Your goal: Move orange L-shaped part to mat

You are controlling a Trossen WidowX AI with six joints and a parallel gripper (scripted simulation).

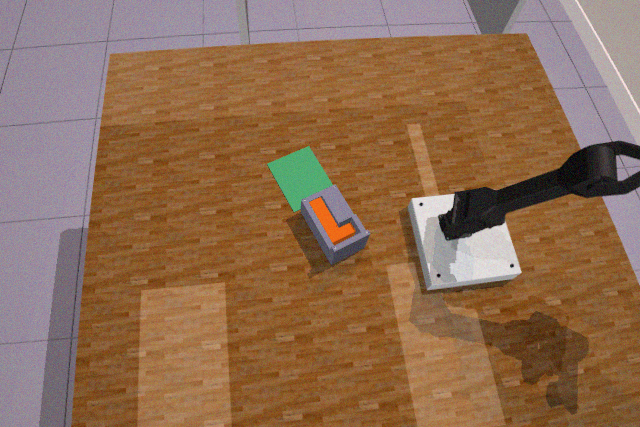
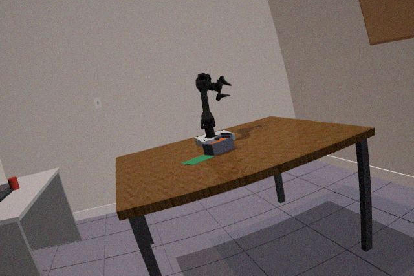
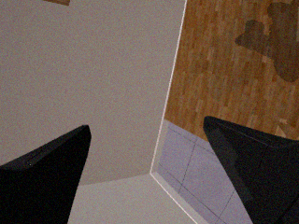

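My gripper tip is now 61 cm short of the orange L-shaped part, 39 cm to the left of it and 24 cm above it. The rest, counted from my gripper tip: green mat 66 cm ahead, 55 cm to the right, 30 cm below.
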